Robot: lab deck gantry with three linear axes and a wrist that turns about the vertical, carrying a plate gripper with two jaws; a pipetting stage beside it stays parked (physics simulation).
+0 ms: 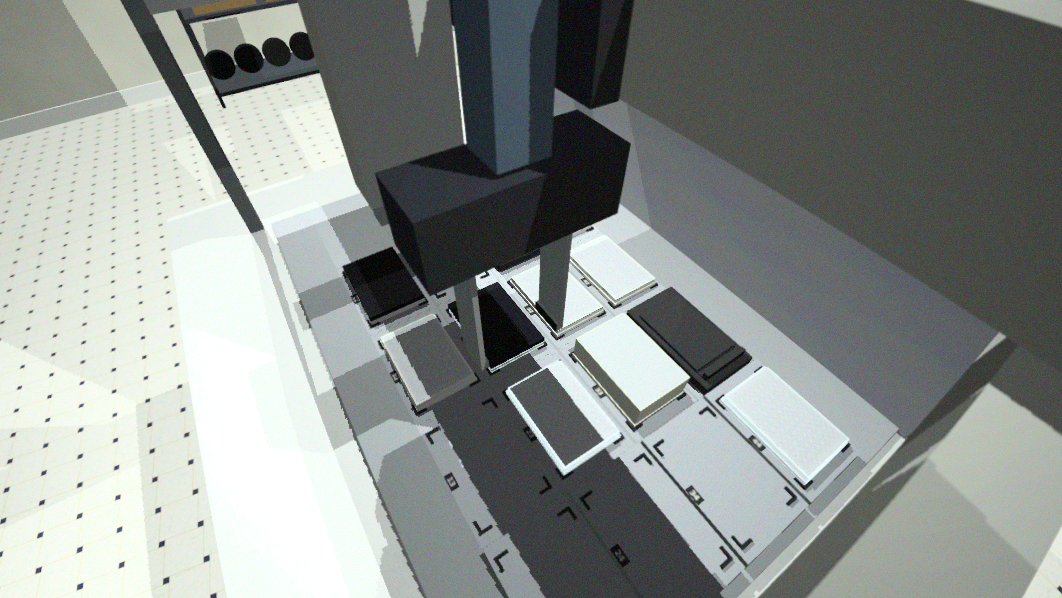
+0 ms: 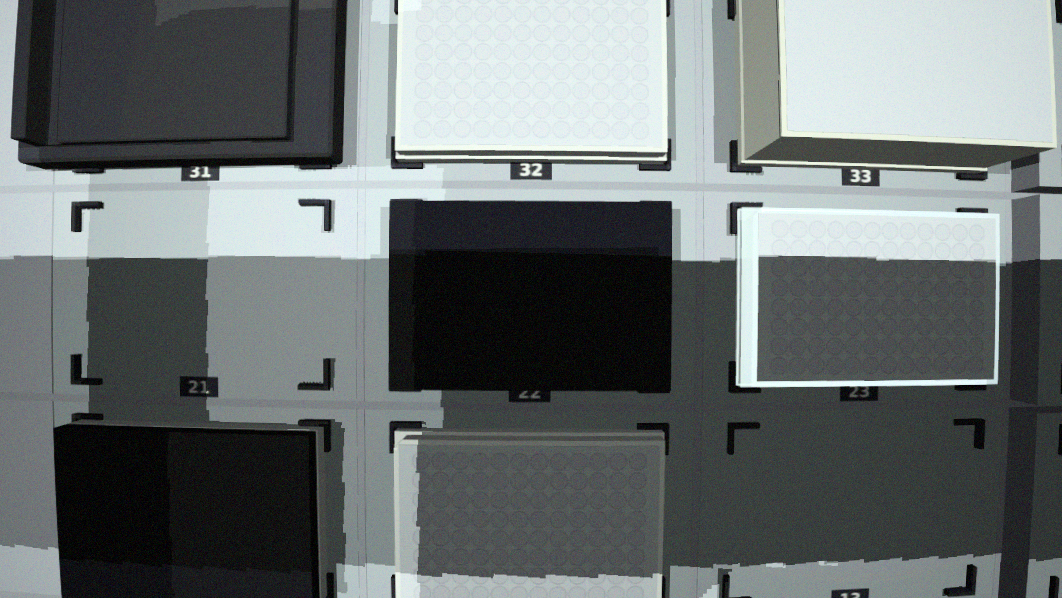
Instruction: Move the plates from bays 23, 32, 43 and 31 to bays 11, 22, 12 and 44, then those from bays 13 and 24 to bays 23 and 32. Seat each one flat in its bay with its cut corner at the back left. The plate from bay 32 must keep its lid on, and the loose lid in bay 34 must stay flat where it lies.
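Frame: origin at the robot's base, x down, y ahead, z right, level; centimetres.
Where they show: gripper, fingertip midpoint: (image 1: 513,335); robot's base at its link origin: (image 1: 344,273) (image 2: 89,582).
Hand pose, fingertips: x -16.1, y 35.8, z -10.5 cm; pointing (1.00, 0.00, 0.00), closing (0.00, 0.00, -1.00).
Observation:
Things, the pixels of their top centre, and the offset from my fingertips.
- black-topped plate at its top centre: (image 2: 530,295) (image 1: 494,320) dx +14.4, dy -13.0, dz -4.5 cm
- black plate at its top centre: (image 2: 179,521) (image 1: 381,279) dx +14.4, dy -29.4, dz +6.2 cm
- grey-shaded plate at its top centre: (image 2: 529,529) (image 1: 425,355) dx +14.6, dy -13.0, dz +6.2 cm
- clear-rimmed plate at its top centre: (image 2: 880,298) (image 1: 562,409) dx +14.6, dy +3.4, dz -4.5 cm
- clear plate at its top centre: (image 1: 786,417) dx +13.2, dy +19.8, dz -25.9 cm
- tall cream box at its top centre: (image 2: 922,44) (image 1: 631,357) dx +11.9, dy +3.4, dz -15.2 cm
- bay 43 at its top centre: (image 1: 690,327) dx +13.0, dy +3.8, dz -26.0 cm
- bay 31 at its top centre: (image 2: 150,48) dx +13.0, dy -29.8, dz -15.3 cm
My gripper (image 1: 514,345) is open and empty, hanging above the deck near bay 22. One finger overlaps the front corner of the black-topped plate (image 1: 505,319) (image 2: 529,297) in bay 22, the other the white plate (image 1: 587,304) (image 2: 529,74) in bay 32. A black plate (image 1: 384,284) (image 2: 178,505) is in bay 11, a grey-shaded plate (image 1: 428,360) (image 2: 529,505) in bay 12, a clear-rimmed plate (image 1: 562,416) (image 2: 869,297) in bay 23, a clear plate (image 1: 784,423) in bay 44. These look flat; cut corners cannot be told. No lid can be made out in bay 34.
A tall cream box (image 1: 631,364) (image 2: 914,74) stands in bay 33. Dark blocks stand in bay 43 (image 1: 687,338) and bay 31 (image 2: 178,81). Another white plate (image 1: 613,268) lies behind bay 32. A grey column stands behind the gripper. Shadows cross the deck.

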